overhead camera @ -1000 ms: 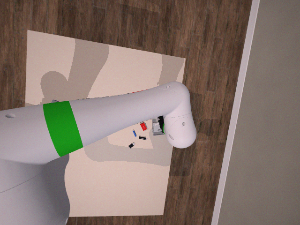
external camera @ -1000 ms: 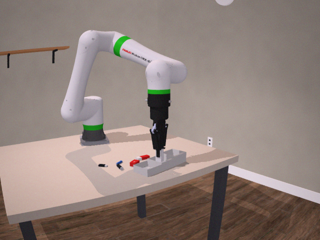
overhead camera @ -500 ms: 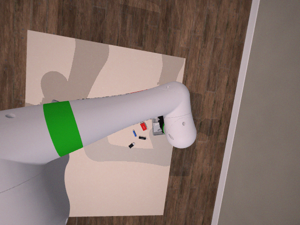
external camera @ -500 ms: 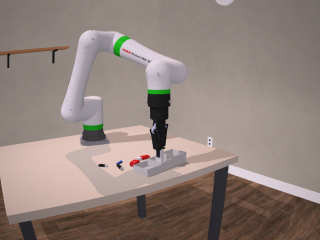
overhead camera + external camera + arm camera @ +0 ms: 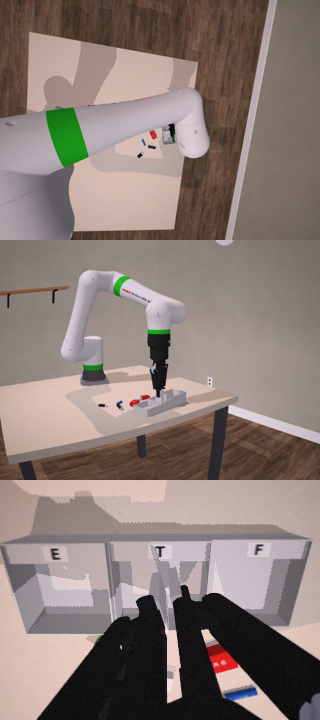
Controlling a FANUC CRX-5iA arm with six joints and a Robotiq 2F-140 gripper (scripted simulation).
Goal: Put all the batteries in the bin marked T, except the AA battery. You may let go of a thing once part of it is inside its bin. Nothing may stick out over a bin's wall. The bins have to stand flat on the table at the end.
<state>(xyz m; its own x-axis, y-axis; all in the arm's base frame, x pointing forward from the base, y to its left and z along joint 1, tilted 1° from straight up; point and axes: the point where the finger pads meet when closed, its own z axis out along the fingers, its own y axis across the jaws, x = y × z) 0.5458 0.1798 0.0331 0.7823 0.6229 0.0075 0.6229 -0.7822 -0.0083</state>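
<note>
Now: the grey bin 1 cm to the left of my hand and 3 cm below it. Round my hand: red block battery 8 cm behind, 8 cm to the right, 4 cm below; then blue cylindrical battery 11 cm behind, 15 cm to the right, 4 cm below; then green die 10 cm behind, 4 cm to the left, 4 cm below.
</note>
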